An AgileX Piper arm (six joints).
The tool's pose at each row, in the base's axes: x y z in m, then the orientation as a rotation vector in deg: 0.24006, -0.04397, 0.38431, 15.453, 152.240, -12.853; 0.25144, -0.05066, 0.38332, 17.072, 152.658, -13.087; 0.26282, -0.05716, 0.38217, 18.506, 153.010, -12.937; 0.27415, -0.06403, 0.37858, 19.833, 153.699, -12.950; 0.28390, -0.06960, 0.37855, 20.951, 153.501, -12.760; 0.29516, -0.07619, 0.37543, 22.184, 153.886, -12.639; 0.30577, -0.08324, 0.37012, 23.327, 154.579, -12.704; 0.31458, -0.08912, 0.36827, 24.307, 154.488, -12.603; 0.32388, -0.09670, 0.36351, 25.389, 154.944, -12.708; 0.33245, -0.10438, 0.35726, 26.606, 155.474, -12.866; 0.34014, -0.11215, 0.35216, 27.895, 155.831, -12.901; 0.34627, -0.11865, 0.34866, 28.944, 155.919, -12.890; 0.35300, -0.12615, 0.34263, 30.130, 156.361, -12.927; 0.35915, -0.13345, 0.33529, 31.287, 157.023, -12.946; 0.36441, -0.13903, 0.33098, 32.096, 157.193, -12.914
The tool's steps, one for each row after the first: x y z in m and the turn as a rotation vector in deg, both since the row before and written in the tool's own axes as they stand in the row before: -0.01053, -0.00379, 0.00707, 0.458, 0.649, 1.021; -0.01057, -0.00334, 0.00708, 0.153, 0.570, 0.962; -0.00965, -0.00325, 0.00921, 0.263, 0.891, 0.803; -0.00971, -0.00264, 0.00499, 0.043, -0.002, 0.829; -0.00996, -0.00272, 0.00857, 0.144, 0.594, 0.799; -0.00869, -0.00299, 0.01030, 0.279, 0.879, 0.652; -0.00843, -0.00262, 0.00613, 0.083, 0.096, 0.698; -0.00815, -0.00369, 0.00930, 0.285, 0.645, 0.637; -0.00709, -0.00375, 0.01035, 0.349, 0.746, 0.702; -0.00697, -0.00410, 0.00895, 0.260, 0.606, 0.795; -0.00599, -0.00349, 0.00664, 0.166, 0.305, 0.688; -0.00595, -0.00387, 0.00936, 0.256, 0.679, 0.700; -0.00505, -0.00368, 0.01029, 0.263, 0.891, 0.633; -0.00496, -0.00263, 0.00677, 0.120, 0.348, 0.505
